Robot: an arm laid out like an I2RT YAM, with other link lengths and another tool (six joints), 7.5 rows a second.
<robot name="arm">
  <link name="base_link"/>
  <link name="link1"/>
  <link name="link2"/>
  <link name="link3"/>
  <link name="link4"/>
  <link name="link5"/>
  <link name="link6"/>
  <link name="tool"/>
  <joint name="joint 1" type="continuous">
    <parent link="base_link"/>
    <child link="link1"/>
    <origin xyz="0 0 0.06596" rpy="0 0 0"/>
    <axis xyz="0 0 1"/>
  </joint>
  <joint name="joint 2" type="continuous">
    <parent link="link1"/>
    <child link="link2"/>
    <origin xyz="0.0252 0.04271 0.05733" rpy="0 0 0"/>
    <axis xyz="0 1 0"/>
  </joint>
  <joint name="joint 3" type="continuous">
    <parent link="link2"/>
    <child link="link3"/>
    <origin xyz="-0.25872 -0.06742 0" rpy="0 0 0"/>
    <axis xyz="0 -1 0"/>
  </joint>
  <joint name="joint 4" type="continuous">
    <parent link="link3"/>
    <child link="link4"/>
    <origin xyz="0.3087 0.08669 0.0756" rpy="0 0 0"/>
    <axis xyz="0 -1 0"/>
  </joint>
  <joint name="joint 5" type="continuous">
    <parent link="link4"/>
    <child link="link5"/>
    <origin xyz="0.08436 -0.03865 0.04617" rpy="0 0 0"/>
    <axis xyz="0 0 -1"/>
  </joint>
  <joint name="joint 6" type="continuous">
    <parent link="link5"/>
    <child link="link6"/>
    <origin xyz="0.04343 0 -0.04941" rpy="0 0 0"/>
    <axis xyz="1 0 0"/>
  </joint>
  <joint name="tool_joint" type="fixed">
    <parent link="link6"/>
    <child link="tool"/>
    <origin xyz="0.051 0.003 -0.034" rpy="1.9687 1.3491 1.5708"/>
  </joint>
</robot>
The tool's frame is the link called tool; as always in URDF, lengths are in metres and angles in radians. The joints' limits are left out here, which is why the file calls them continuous.
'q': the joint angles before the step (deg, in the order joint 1, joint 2, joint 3, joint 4, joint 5, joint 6). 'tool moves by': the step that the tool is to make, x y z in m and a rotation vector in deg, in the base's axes. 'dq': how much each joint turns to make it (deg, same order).
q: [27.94, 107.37, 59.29, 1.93, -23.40, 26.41]
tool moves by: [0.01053, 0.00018, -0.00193, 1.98, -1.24, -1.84]
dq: [-0.69, 1.27, 0.11, 3.89, -0.02, 1.79]
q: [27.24, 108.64, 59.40, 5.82, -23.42, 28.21]
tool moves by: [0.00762, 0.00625, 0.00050, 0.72, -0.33, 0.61]
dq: [0.14, 1.79, 2.16, 0.27, -0.68, 0.04]
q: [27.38, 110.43, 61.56, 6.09, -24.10, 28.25]
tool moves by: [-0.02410, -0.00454, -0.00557, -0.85, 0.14, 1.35]
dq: [0.98, -3.28, -5.16, 1.03, 0.20, -0.83]
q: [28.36, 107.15, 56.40, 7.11, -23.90, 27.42]
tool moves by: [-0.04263, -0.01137, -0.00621, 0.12, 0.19, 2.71]
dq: [1.27, -6.55, -9.53, 2.48, -1.18, -0.94]
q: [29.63, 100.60, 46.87, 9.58, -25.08, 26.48]
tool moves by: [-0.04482, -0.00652, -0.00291, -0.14, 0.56, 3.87]
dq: [2.38, -6.80, -8.13, 0.33, -1.18, -1.03]
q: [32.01, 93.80, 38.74, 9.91, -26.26, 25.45]
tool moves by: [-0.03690, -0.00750, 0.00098, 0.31, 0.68, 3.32]
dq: [1.97, -6.76, -6.52, -0.91, -1.40, -0.59]
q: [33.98, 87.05, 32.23, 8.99, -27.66, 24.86]
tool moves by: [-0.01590, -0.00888, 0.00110, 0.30, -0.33, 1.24]
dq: [0.15, -4.36, -3.76, -0.55, -0.81, -0.83]
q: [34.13, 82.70, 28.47, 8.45, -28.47, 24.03]
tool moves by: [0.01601, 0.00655, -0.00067, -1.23, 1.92, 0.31]
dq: [-0.70, 4.89, 5.16, -2.94, -0.72, -0.81]
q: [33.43, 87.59, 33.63, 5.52, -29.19, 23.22]
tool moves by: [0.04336, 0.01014, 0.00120, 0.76, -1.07, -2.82]
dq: [-2.32, 7.72, 7.69, 1.57, 0.29, 0.48]
